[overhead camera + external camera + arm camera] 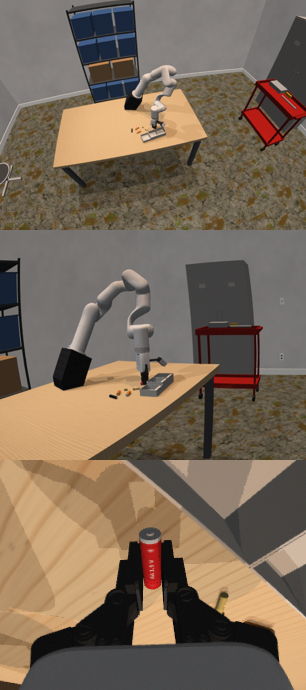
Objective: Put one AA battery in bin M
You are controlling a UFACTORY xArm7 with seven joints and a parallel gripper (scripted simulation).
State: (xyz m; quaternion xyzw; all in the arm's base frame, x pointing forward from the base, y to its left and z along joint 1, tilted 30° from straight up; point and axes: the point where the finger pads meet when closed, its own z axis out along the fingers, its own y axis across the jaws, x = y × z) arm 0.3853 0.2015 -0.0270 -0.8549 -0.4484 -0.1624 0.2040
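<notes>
The bin tray lies 110 mm ahead of my hand and 30 mm to the right of it. Round my hand: brass bolt: 100 mm to the right, 20 mm below, 20 mm ahead; then brass nut: 130 mm to the right, 20 mm below, 20 mm behind; then red AA battery: 20 mm below.
</notes>
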